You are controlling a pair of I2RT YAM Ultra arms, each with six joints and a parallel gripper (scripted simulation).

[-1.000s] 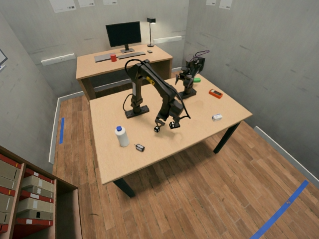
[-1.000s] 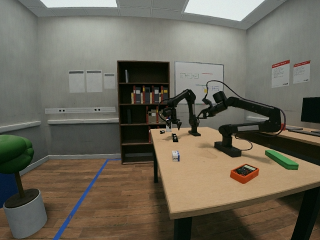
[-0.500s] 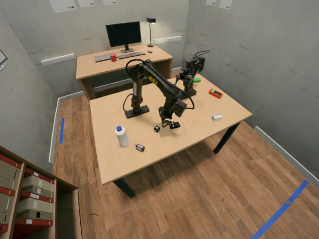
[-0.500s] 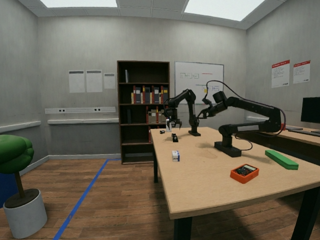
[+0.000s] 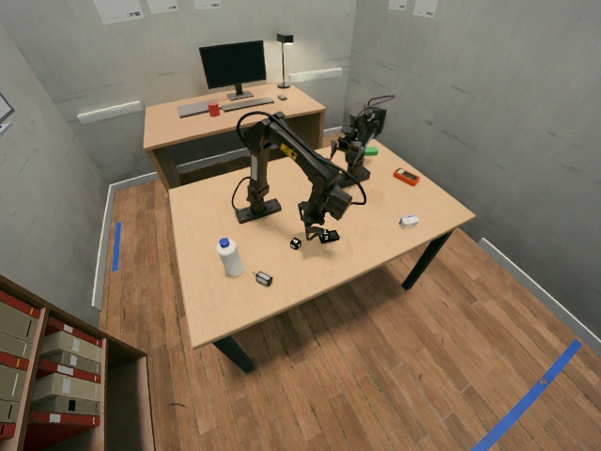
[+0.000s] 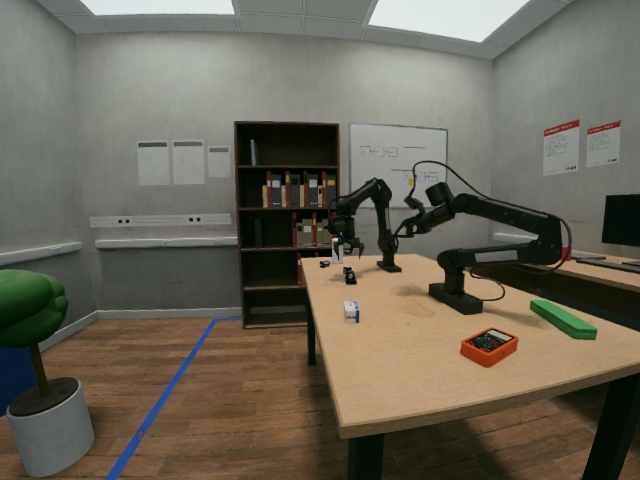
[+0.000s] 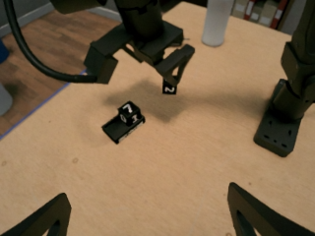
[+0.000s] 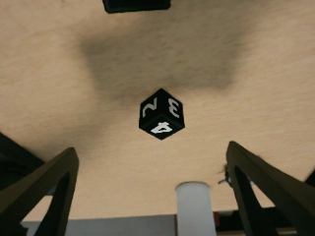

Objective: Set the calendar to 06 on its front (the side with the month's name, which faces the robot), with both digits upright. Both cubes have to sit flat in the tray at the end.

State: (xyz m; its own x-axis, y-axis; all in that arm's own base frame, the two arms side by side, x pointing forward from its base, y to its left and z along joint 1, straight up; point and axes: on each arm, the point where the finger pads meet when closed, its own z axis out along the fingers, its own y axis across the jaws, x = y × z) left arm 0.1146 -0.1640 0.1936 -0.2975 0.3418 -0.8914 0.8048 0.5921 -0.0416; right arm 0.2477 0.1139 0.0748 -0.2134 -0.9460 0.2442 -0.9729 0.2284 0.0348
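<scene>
Right now my right hand is 100 mm to the right of the black calendar tray, 80 mm above it and 20 mm short of it. Round my right hand: orange meter (680 mm to the left, 130 mm behind, 70 mm below).
</scene>
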